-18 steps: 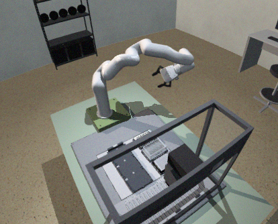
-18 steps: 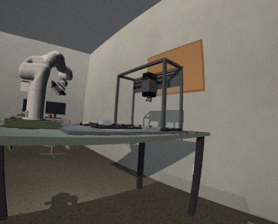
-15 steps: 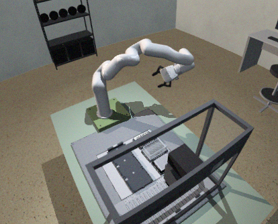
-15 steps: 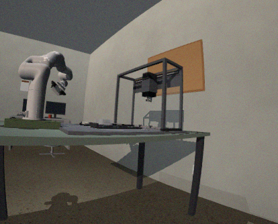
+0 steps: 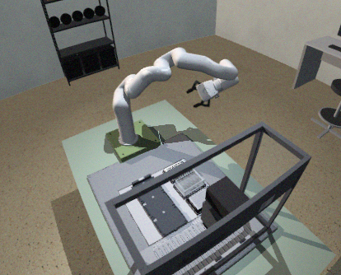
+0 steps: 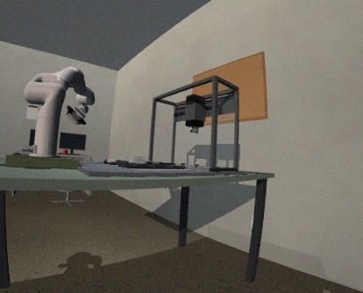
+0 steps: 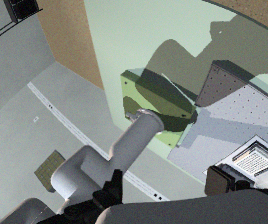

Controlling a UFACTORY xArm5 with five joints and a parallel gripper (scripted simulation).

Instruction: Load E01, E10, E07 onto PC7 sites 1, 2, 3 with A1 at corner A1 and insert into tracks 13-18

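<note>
Now: the pale block 30 cm to the right of my hand, 28 cm ahead of it and 24 cm below it. Round my hand: deep-well block E07: 39 cm ahead, 32 cm to the right, 24 cm below; then 96-well plate E01: 28 cm to the right, 24 cm below, 17 cm ahead; then nest S2: 30 cm to the right, 28 cm ahead, 26 cm below.
</note>
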